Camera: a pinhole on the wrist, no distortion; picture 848 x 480 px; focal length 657.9 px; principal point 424.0 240.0 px. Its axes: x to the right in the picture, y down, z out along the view. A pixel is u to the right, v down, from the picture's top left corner.
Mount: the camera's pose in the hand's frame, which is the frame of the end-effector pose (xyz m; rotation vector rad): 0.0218 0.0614 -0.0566 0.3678 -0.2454 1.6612
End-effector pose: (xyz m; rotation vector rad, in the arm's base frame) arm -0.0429 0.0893 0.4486 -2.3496 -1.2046 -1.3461
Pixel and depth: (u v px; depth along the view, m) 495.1 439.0 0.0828
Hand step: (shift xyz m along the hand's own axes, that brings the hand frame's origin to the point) 0.0041 0.0359 0.0246
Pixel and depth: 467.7 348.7 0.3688
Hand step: -0.0055 -0.0601 0.2967
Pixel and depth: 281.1 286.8 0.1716
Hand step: 0.0297 -0.0379 0.0885
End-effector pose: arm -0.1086 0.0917 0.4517 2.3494 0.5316 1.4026
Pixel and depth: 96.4 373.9 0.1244
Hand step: 0.0146 -0.0448 0.0363
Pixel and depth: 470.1 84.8 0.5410
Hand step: 0.1966 -0.0880 0.4509
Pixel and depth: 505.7 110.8 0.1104
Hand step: 0.0526 0.0359 0.0495
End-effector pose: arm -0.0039 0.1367 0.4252 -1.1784 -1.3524 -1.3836
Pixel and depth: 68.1 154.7 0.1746
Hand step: 0.0700 -0.0873 0.0678
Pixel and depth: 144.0 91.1 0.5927
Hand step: 0.2357 -0.3734 0.3885
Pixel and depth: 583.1 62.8 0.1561
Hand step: 0.0749 0.0436 0.0997
